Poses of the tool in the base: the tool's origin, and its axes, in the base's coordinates. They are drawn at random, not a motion.
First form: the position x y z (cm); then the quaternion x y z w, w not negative.
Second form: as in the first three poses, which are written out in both.
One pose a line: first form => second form
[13.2, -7.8, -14.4, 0.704, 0.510, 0.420, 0.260] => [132, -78, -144, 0.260, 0.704, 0.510, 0.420]
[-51.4, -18.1, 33.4, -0.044, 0.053, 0.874, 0.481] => [-514, -181, 334, 0.481, -0.044, 0.053, 0.874]
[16.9, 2.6, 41.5, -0.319, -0.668, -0.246, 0.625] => [169, 26, 415, 0.625, -0.319, -0.668, -0.246]
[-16.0, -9.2, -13.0, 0.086, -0.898, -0.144, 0.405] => [-160, -92, -130, 0.405, 0.086, -0.898, -0.144]
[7.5, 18.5, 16.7, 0.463, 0.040, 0.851, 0.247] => [75, 185, 167, 0.247, 0.463, 0.040, 0.851]
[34.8, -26.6, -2.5, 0.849, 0.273, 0.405, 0.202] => [348, -266, -25, 0.202, 0.849, 0.273, 0.405]
